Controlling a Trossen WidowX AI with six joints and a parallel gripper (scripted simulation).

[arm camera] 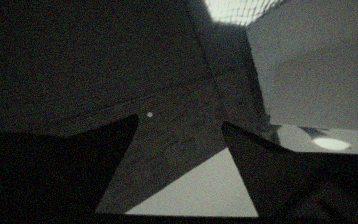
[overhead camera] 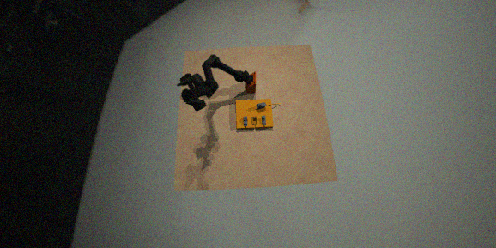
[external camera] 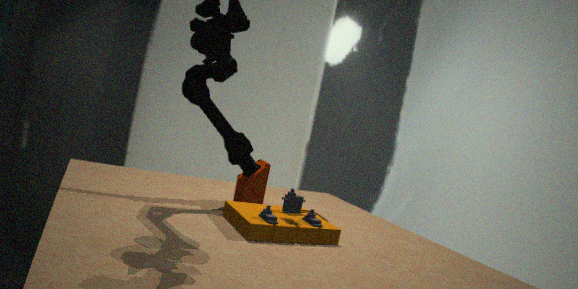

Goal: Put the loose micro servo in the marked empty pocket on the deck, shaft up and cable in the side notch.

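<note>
Right now my gripper tip is 12 cm past the orange deck, 34 cm to the right of it and 63 cm above it.
</note>
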